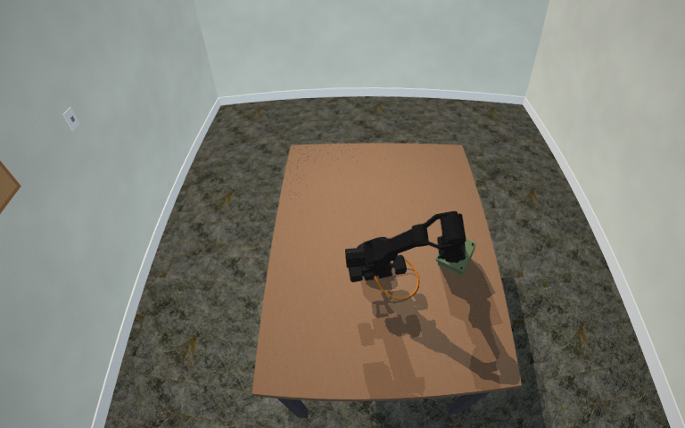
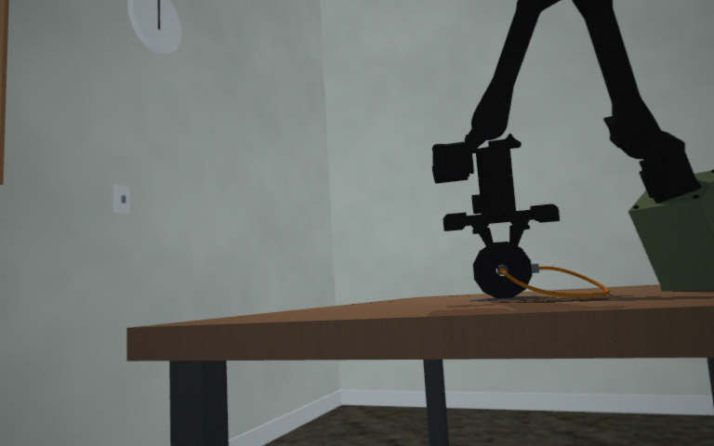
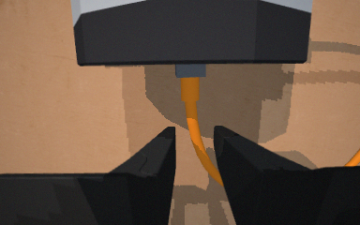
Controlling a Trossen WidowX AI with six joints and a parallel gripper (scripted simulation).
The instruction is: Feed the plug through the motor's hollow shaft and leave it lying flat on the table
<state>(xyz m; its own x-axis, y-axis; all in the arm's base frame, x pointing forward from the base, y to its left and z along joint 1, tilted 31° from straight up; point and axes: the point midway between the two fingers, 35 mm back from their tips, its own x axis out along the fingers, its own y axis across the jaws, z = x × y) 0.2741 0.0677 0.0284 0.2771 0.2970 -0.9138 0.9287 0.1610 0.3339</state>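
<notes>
The orange cable is 10 mm ahead of my hand, 30 mm to the right of it and 40 mm below it. Also, from my hand: plug: 20 mm ahead, 50 mm to the right, 40 mm below; then grey stub: 30 mm behind, 100 mm to the right, 40 mm below.
</notes>
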